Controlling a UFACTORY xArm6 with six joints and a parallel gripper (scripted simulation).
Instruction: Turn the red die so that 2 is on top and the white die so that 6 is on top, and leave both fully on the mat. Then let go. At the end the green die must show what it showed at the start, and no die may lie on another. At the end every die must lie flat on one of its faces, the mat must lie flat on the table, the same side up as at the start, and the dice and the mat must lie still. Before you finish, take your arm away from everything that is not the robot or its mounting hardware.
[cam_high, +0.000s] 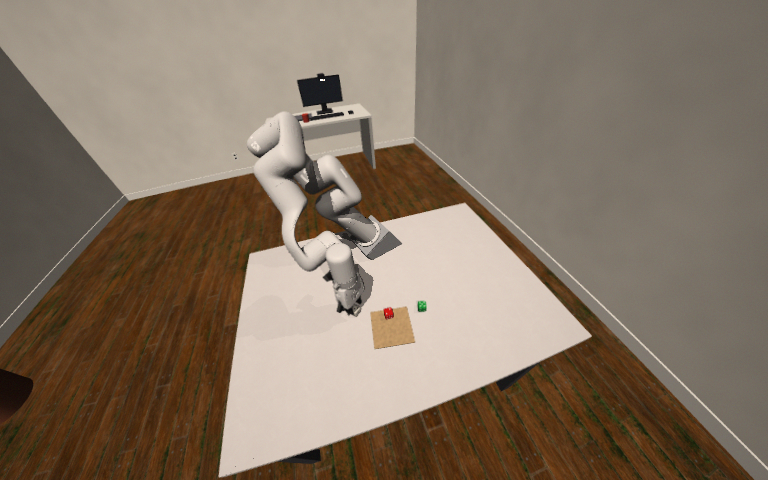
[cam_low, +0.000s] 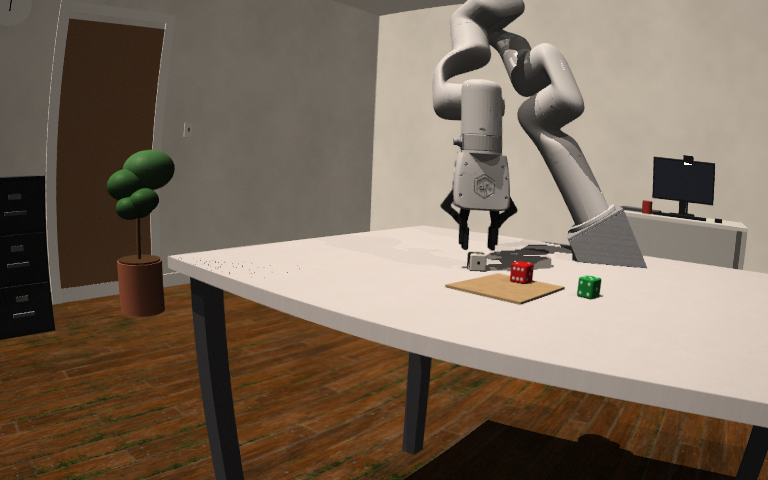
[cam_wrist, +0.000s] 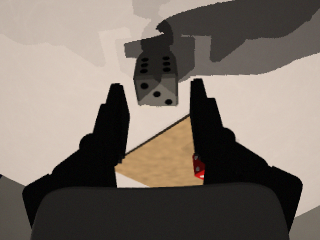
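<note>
Right now the white die is 40 mm below my hand. From my hand the other things lie so: red die: 110 mm to the left, 70 mm ahead, 40 mm below; green die: 240 mm to the left, 90 mm ahead, 40 mm below; tan mat: 110 mm ahead, 100 mm to the left, 50 mm below.
</note>
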